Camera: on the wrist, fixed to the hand. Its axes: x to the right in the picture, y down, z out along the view.
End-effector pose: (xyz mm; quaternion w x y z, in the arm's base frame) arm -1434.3 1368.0 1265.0 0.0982 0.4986 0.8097 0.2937
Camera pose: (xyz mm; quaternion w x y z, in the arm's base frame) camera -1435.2 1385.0 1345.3 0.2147 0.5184 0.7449 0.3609
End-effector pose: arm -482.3 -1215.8 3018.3 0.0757 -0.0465 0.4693 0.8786
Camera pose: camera -516.2 -1290.4 3023.3 0.0849 0.0181 0.3455 0.9344
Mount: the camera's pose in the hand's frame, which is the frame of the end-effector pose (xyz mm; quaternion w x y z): 25.9 51.0 -58.9 0.9887 -0.1296 -0.0730 0.0207
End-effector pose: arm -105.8 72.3 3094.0 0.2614 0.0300 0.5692 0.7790
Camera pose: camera -167.4 21.4 3112.9 0.2877 0.0644 0.4421 0.8471
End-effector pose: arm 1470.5 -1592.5 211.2 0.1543 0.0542 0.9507 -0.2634
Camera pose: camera 1439.8 -1517.8 226.1 0.2344 0.0340 0.9617 -0.1380
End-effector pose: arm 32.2 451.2 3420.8 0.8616 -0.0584 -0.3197 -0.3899
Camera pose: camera 110.9 449.3 3397.4 0.8290 -0.2045 -0.3272 -0.4048
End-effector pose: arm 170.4 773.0 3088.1 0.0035 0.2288 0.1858 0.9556
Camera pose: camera 125.4 707.1 3068.9 0.0269 0.2993 0.0549 0.9522
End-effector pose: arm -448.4 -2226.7 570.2 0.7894 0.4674 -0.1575 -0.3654
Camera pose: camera -374.0 -2193.7 581.1 0.8371 0.3299 -0.1757 -0.3995
